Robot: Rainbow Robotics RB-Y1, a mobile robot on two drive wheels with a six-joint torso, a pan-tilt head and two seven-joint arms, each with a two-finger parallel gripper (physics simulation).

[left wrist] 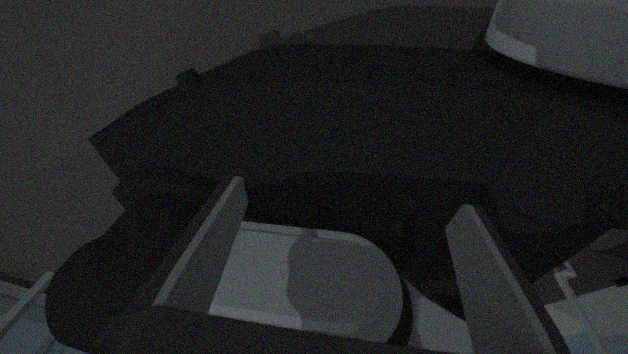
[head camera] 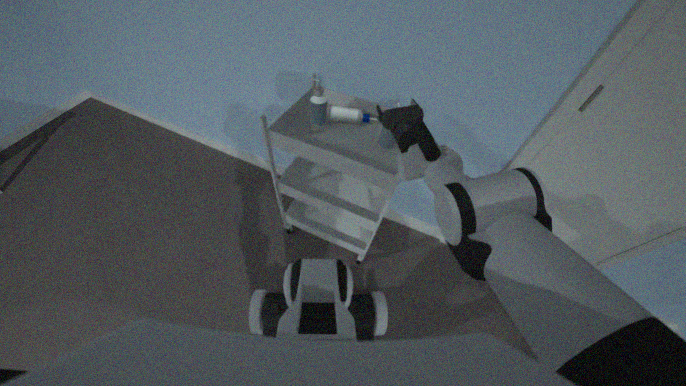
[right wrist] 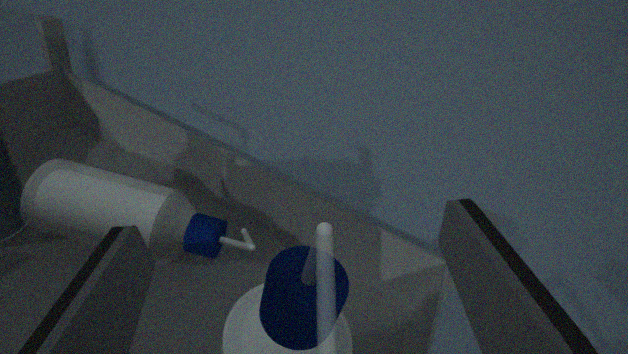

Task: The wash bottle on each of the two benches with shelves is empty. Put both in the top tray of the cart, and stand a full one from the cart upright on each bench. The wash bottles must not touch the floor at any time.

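Frame: origin at the robot's base, x ahead, y left, z up, level; millimetres.
Seen in the pictures: left gripper, fingertip midpoint: (left wrist: 347,203); right gripper, fingertip midpoint: (head camera: 395,104) (right wrist: 294,233).
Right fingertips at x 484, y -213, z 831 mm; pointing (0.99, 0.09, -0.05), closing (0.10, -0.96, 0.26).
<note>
A point is followed by its place in that frame.
The cart's top tray (head camera: 331,158) {x 357, y -26, z 705 mm} (right wrist: 400,255) {x 589, y -310, z 716 mm} holds a white wash bottle (head camera: 345,114) {x 579, y -74, z 713 mm} (right wrist: 100,200) {x 586, y -77, z 719 mm} on its side, blue cap toward the right. A second wash bottle (head camera: 386,139) {x 458, y -209, z 709 mm} (right wrist: 304,297) {x 476, y -221, z 807 mm} stands upright near the tray's right end, its blue cap and white nozzle seen from above in the right wrist view. My right gripper (head camera: 396,106) {x 484, y -213, z 831 mm} (right wrist: 294,233) {x 484, y -213, z 831 mm} is open, its fingers on either side of this bottle's nozzle and cap, gripping nothing. My left gripper (left wrist: 347,203) {x -232, y 219, z 297 mm} is open and empty, away from the cart. Neither bench with shelves shows clearly. Fill levels cannot be told.
A bottle (head camera: 318,111) {x 560, y 23, z 732 mm} with a dark blue-grey body and pale shoulder stands left of the lying bottle. The cart's two lower shelves show below. My wheeled base (head camera: 318,280) is in front of the cart. A pale door or panel (head camera: 625,145) {x 297, y -989, z 944 mm} is at right. The picture is dim.
</note>
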